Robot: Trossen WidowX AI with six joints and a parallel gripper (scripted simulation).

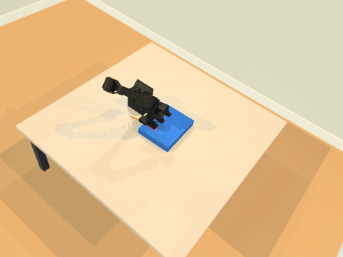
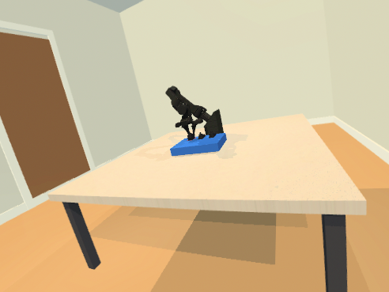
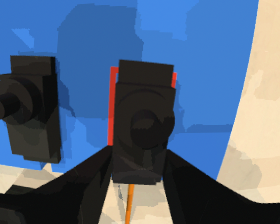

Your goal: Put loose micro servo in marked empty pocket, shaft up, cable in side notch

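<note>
My gripper tip is 12 cm short of the blue deck, 8 cm to the right of it and 5 cm above it.
</note>
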